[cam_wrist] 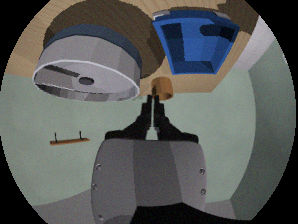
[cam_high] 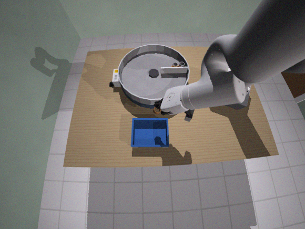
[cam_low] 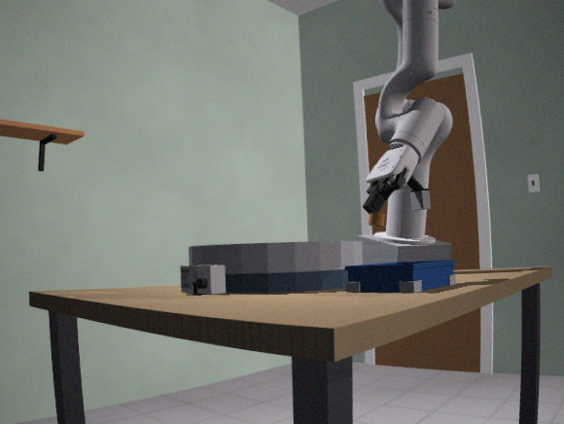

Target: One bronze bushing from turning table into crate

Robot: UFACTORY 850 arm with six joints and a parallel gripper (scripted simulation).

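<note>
Right now my hand is 15 cm above the blue crate, 8 cm to the right of it and 6 cm short of it. From my hand the other things lie so: round grey turning table (28 cm to the right, 12 cm below).
</note>
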